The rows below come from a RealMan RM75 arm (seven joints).
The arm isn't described. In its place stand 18 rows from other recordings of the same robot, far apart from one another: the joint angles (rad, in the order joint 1, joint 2, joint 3, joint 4, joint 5, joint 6, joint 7), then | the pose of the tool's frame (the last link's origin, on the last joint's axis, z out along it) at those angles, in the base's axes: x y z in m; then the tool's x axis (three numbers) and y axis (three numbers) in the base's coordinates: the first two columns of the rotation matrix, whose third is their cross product.
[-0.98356, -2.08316, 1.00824, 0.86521, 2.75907, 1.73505, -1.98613] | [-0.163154 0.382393 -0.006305 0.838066 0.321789 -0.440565 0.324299 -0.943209 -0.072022]
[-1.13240, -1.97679, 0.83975, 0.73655, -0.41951, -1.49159, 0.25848] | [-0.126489 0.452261 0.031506 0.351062 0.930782 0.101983 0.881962 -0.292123 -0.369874]
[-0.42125, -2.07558, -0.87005, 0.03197, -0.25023, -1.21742, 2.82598] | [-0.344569 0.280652 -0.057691 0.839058 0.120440 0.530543 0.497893 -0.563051 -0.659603]
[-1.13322, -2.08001, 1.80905, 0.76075, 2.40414, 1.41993, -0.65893] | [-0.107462 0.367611 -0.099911 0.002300 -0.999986 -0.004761 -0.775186 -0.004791 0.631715]
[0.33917, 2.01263, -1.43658, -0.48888, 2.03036, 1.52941, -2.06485] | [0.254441 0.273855 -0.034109 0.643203 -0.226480 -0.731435 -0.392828 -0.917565 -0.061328]
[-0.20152, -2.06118, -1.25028, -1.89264, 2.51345, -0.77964, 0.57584] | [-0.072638 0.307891 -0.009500 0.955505 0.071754 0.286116 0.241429 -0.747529 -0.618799]
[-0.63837, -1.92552, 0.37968, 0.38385, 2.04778, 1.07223, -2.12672] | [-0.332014 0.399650 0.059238 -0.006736 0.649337 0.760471 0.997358 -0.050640 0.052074]
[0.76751, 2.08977, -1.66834, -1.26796, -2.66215, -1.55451, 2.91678] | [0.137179 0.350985 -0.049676 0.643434 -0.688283 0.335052 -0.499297 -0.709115 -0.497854]
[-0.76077, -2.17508, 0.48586, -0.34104, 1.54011, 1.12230, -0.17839] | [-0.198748 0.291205 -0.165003 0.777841 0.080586 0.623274 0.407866 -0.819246 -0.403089]
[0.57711, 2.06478, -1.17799, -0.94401, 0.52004, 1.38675, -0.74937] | [0.282071 0.347361 -0.010777 0.561415 -0.810747 0.165837 -0.706045 -0.573806 -0.415027]
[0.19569, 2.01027, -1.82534, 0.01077, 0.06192, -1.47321, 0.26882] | [0.389389 0.218200 0.011338 0.780514 -0.001294 -0.625137 -0.600682 -0.278525 -0.749403]
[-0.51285, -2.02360, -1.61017, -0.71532, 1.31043, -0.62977, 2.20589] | [-0.240043 0.403242 -0.038494 0.986772 -0.026645 0.159911 0.091263 -0.723949 -0.683790]
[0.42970, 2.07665, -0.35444, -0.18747, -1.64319, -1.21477, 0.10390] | [0.345587 0.312093 -0.017251 0.957985 0.111502 -0.264257 -0.176305 -0.497794 -0.849186]
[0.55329, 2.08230, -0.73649, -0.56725, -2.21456, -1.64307, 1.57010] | [0.270794 0.294555 -0.034852 0.750789 -0.591166 -0.294685 -0.579997 -0.803491 0.134181]
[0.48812, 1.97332, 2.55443, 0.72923, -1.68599, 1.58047, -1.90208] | [0.263715 0.354297 0.099059 0.753677 -0.002930 -0.657238 -0.396135 -0.799970 -0.450695]
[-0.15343, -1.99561, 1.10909, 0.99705, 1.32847, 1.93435, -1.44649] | [-0.233882 0.231767 0.065313 0.636813 0.155194 0.755237 0.202568 -0.978798 0.030330]
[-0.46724, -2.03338, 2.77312, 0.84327, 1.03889, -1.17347, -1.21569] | [-0.272207 0.318892 -0.066441 0.891021 0.257901 -0.373589 -0.360009 -0.099886 -0.927586]
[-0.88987, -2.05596, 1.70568, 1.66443, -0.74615, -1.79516, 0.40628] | [-0.021467 0.300214 -0.024752 0.904886 0.177652 -0.386809 0.113509 -0.976545 -0.182965]
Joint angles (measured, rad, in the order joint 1, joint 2, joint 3, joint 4, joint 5, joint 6, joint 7), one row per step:
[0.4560, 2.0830, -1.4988, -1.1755, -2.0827, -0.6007, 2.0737]
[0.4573, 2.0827, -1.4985, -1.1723, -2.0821, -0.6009, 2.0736]
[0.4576, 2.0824, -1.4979, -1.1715, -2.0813, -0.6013, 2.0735]
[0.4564, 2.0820, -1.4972, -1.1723, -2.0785, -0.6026, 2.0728]
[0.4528, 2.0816, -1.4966, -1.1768, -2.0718, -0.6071, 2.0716]
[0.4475, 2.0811, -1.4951, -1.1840, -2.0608, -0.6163, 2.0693]
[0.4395, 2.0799, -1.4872, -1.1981, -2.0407, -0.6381, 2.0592]
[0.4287, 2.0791, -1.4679, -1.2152, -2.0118, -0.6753, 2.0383]
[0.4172, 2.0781, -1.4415, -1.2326, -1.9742, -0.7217, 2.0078]
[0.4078, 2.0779, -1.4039, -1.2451, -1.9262, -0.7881, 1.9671]
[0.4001, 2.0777, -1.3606, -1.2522, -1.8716, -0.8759, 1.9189]
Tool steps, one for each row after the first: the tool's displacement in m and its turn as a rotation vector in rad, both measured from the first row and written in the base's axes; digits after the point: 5 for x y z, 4 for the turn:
[0.00045, 0.00015, -0.00033, -0.0014, -0.0001, -0.0016]
[0.00063, 0.00023, -0.00024, -0.0016, 0.0004, -0.0024]
[0.00084, 0.00002, 0.00006, -0.0020, 0.0026, -0.0031]
[0.00065, -0.00081, 0.00055, -0.0041, 0.0085, -0.0032]
[0.00016, -0.00222, 0.00121, -0.0092, 0.0182, -0.0027]
[-0.00113, -0.00439, 0.00351, -0.0184, 0.0329, 0.0027]
[-0.00185, -0.00740, 0.00761, -0.0320, 0.0524, 0.0107]
[-0.00260, -0.01087, 0.01300, -0.0476, 0.0754, 0.0242]
[-0.00334, -0.01536, 0.01880, -0.0741, 0.1054, 0.0437]
[-0.00439, -0.02179, 0.02399, -0.1155, 0.1394, 0.0733]

